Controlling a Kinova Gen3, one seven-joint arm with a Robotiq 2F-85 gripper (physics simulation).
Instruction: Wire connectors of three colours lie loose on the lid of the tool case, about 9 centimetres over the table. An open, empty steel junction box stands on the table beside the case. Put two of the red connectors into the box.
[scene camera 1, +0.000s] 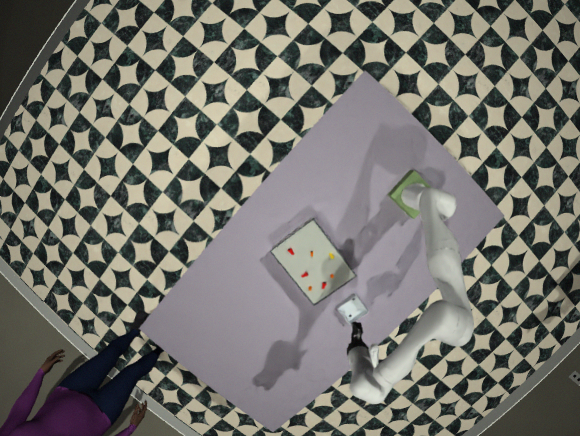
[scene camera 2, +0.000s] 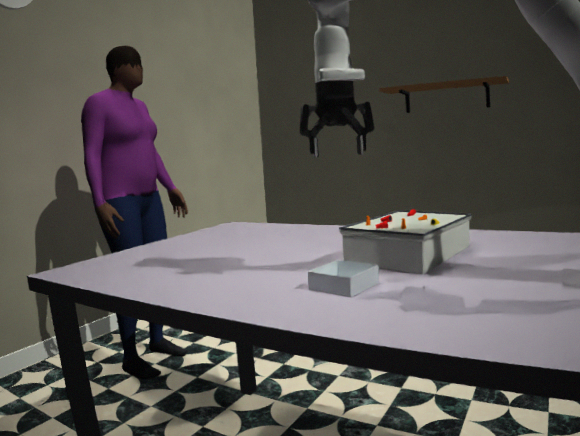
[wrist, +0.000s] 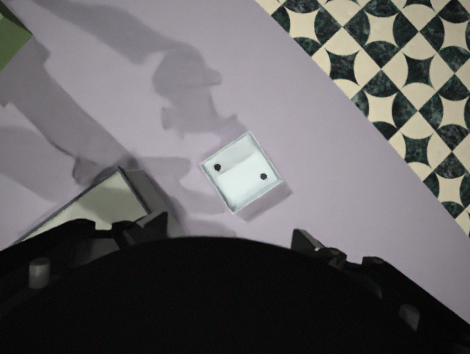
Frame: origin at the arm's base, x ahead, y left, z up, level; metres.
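Seen in the pictures: gripper, fingertip midpoint: (scene camera 1: 352, 333) (scene camera 2: 338, 155) (wrist: 229, 234); arm's base, link origin: (scene camera 1: 412, 195).
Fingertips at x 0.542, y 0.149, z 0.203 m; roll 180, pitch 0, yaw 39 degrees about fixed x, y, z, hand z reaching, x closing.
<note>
Offsets run from my fingertips to a thing's top centre.
Three red connectors lie apart on the pale lid of the tool case @[dy -0.257, dx -0.061, dz -0.171 m] (scene camera 1: 310, 234) (scene camera 2: 382, 251) (wrist: 107, 200): one @[dy -0.358, dx -0.041, dz -0.159 m] (scene camera 1: 291, 251) (scene camera 2: 411, 212) near the far end, one @[dy -0.252, dx -0.006, dz -0.159 m] (scene camera 1: 304, 274) (scene camera 2: 386, 218) around the middle, one @[dy -0.163, dx -0.027, dz -0.159 m] (scene camera 1: 324, 285) (scene camera 2: 382, 225) near the box-side edge. The junction box @[dy +0.033, dx -0.014, dz -0.223 m] (scene camera 1: 360, 303) (scene camera 2: 329, 285) (wrist: 217, 189) stands open on the table beside the case; two dark round spots show on its floor, with no connector in it. My gripper (scene camera 1: 356, 325) (scene camera 2: 338, 147) (wrist: 229, 234) is open and empty, pointing down, high above the table near the box.
A yellow connector @[dy -0.229, dx -0.139, dz -0.160 m] (scene camera 1: 331, 256) (scene camera 2: 435, 221) and three orange ones @[dy -0.291, dx -0.091, dz -0.163 m] (scene camera 1: 312, 254) @[dy -0.167, dx -0.078, dz -0.153 m] (scene camera 1: 332, 276) @[dy -0.196, dx +0.021, dz -0.153 m] (scene camera 1: 310, 288) share the lid. A green block (scene camera 1: 400, 194) (wrist: 11, 37) is at the arm's base. A person (scene camera 1: 82, 405) (scene camera 2: 125, 145) stands past the table's end.
</note>
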